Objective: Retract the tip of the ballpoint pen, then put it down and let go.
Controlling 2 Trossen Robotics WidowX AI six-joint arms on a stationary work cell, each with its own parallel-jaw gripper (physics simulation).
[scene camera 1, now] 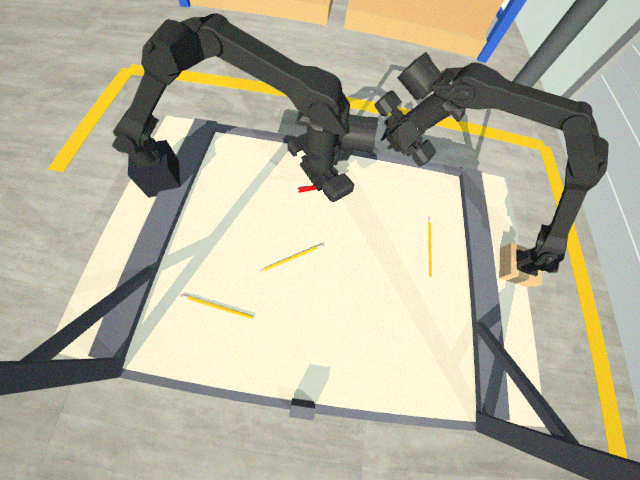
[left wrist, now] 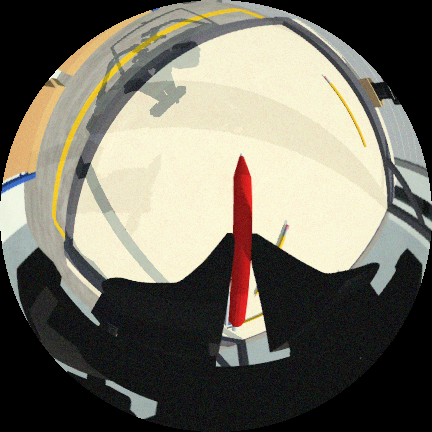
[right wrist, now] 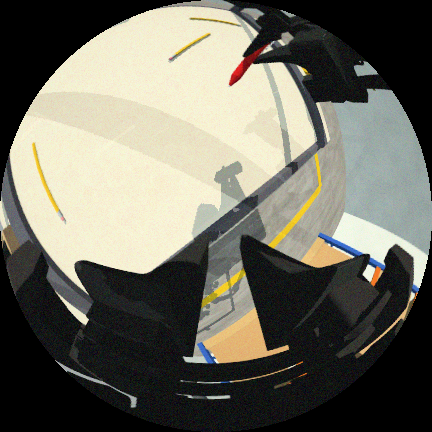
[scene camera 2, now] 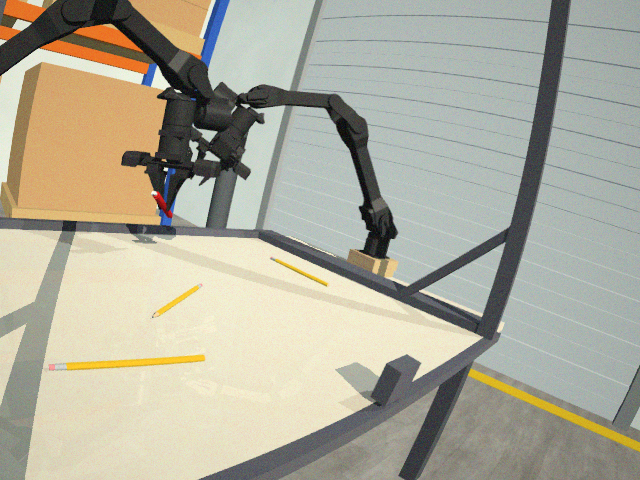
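Seen in the pictures: left gripper, fingertip midpoint: [scene camera 1: 317, 188] [left wrist: 240, 238] [right wrist: 247, 58] [scene camera 2: 164, 210]; right gripper, fingertip midpoint: [scene camera 1: 384, 143] [right wrist: 224, 240] [scene camera 2: 194, 182]; left arm's base, origin of the base link: [scene camera 1: 147, 156] [left wrist: 108, 326]; right arm's base, origin of the base link: [scene camera 1: 526, 263] [scene camera 2: 374, 255].
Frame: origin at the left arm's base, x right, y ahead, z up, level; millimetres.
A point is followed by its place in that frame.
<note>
A red ballpoint pen [scene camera 1: 308, 189] {z 29, x 215, y 381 mm} [scene camera 2: 162, 204] {z 17, x 212, y 389 mm} [left wrist: 242, 200] {z 3, x 192, y 436 mm} [right wrist: 242, 71] {z 0, x 189, y 442 mm} is held in the air near the back of the table [scene camera 1: 361, 310] {z -106, x 510, y 449 mm} [scene camera 2: 284, 372] {z -106, x 543, y 234 mm}. My left gripper [left wrist: 240, 238] {z 4, x 201, y 411 mm} [right wrist: 247, 58] {z 4, x 201, y 411 mm} is shut on its middle. In the left wrist view the pen's cone points away from the fingers, with a small grey point at its end; a pale button shows at the other end. The fingers hide part of the barrel. My right gripper [right wrist: 224, 240] {z 43, x 126, y 616 mm} is partly open and empty, with a gap between its fingertips, above the table's back edge, apart from the pen.
Three yellow pencils [scene camera 1: 292, 256] {z -99, x 328, y 314 mm} [scene camera 1: 430, 250] {z -100, x 408, y 700 mm} [scene camera 1: 219, 306] {z -100, x 410, y 111 mm} lie on the table. A dark frame [scene camera 1: 467, 222] {z -89, x 356, y 854 mm} runs around its edges, with a small dark block [scene camera 1: 302, 408] {z -50, x 669, y 250 mm} [scene camera 2: 397, 379] {z -61, x 675, y 222 mm} at the front. My two arms are close together at the back.
</note>
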